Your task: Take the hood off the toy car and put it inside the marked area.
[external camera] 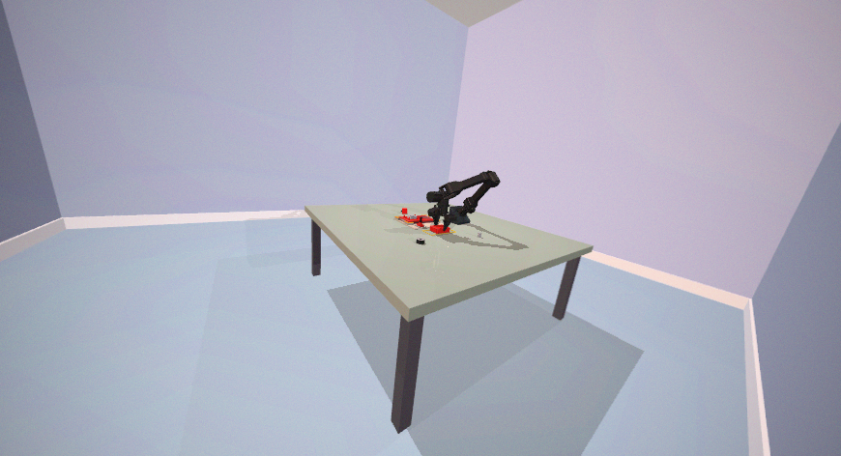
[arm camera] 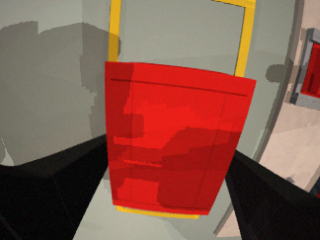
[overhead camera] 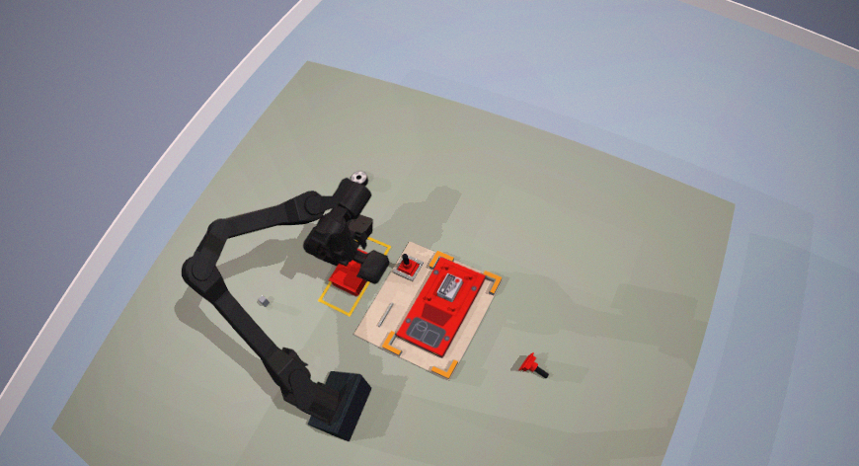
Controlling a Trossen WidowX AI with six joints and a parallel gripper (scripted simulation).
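The red hood is right at my gripper tip. Round my gripper tip: small wheel 220 mm ahead, 110 mm to the left.
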